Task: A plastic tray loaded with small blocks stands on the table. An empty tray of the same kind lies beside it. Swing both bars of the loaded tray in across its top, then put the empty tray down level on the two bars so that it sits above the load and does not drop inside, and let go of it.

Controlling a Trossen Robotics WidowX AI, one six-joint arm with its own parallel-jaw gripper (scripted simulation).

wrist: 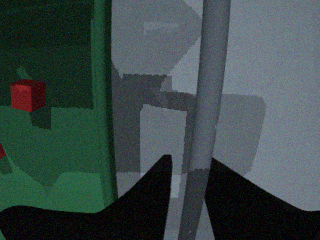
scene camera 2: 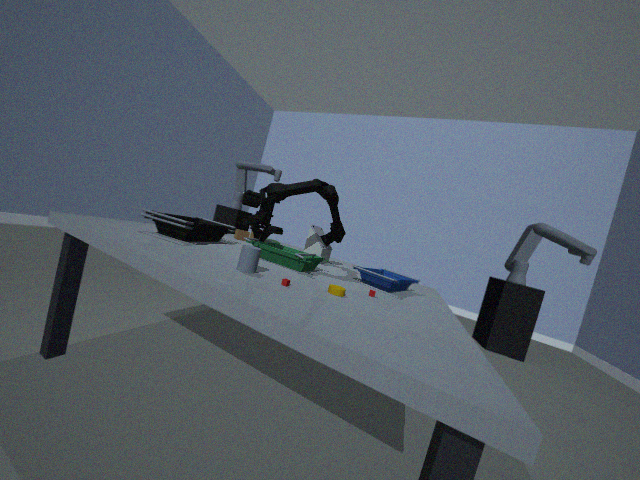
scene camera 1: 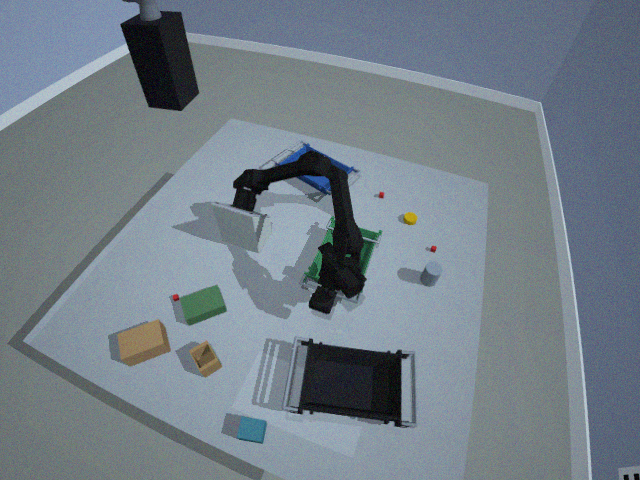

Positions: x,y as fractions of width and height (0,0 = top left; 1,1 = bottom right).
Labels:
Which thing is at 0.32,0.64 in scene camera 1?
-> A green box.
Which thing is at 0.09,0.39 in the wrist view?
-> A red block.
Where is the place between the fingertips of the gripper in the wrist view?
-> At 0.58,0.68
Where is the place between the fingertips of the gripper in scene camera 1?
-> At 0.51,0.62

